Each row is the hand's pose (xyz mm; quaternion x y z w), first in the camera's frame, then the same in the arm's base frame.
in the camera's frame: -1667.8 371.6 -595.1 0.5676 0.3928 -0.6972 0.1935
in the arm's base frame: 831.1 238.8 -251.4 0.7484 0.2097 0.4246 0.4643
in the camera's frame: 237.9 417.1 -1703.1 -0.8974 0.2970 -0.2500 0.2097
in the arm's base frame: -103.7 463.5 1732.8 -0.0718 -0.2589 -0.7809 0.5639
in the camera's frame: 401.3 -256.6 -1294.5 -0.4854 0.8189 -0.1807 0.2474
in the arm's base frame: -80.5 -340.7 1748.1 -0.1237 -0.0543 -0.2772 0.9513
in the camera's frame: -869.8 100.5 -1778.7 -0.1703 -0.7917 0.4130 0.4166
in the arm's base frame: 909.4 480.4 1179.3 0.1611 0.7348 0.0874 0.6531
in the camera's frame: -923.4 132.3 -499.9 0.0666 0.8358 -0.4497 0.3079
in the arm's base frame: 351.9 -166.0 225.0 0.2937 0.0758 0.1584 0.9396
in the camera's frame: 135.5 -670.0 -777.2 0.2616 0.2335 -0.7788 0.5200
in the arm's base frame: 84.6 -899.0 1335.5 0.8304 -0.1884 0.1677 0.4968
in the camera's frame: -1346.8 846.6 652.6 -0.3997 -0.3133 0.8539 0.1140
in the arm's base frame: -208.0 -108.1 -1079.2 0.7982 0.4556 0.1391 0.3686
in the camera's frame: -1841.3 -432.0 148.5 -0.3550 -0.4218 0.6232 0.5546
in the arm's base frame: 1016.1 -779.2 -649.3 0.4655 0.8318 0.0875 0.2896
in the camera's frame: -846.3 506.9 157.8 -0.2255 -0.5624 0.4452 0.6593
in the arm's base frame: -188.3 -227.7 -307.2 0.2126 0.9043 0.0270 0.3693
